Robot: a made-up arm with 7 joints.
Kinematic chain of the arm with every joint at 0, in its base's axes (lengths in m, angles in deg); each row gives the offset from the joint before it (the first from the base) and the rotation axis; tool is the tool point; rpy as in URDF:
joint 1: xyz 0 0 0.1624 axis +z
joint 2: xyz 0 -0.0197 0.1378 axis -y
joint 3: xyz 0 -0.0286 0.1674 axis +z
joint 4: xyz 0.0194 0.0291 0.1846 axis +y
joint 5: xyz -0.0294 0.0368 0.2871 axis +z
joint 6: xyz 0 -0.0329 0.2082 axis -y
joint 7: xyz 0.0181 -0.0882 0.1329 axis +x
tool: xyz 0 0 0 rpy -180 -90 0
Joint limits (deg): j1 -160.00..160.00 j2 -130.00..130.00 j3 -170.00..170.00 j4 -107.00..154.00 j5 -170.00..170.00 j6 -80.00..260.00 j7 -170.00..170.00
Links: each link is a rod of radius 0.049 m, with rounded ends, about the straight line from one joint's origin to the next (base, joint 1, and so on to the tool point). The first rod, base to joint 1, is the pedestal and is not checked.
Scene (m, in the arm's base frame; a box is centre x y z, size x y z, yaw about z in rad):
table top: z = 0
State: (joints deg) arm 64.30 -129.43 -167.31 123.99 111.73 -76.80 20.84
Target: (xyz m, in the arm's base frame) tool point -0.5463 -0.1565 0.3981
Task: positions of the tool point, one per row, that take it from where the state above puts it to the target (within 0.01 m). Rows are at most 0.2 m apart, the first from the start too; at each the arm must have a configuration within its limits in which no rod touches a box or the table.
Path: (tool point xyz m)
1: 0.4158 -0.0500 0.6185
2: 0.3463 -0.1715 0.6688
3: 0.2391 -0.2772 0.6992
4: 0.1020 -0.3537 0.7070
5: -0.0530 -0.3916 0.6901
6: -0.2106 -0.3864 0.6486
7: -0.3543 -0.3396 0.5839
8: -0.4699 -0.2587 0.4989
9: -0.5463 -0.1565 0.3981

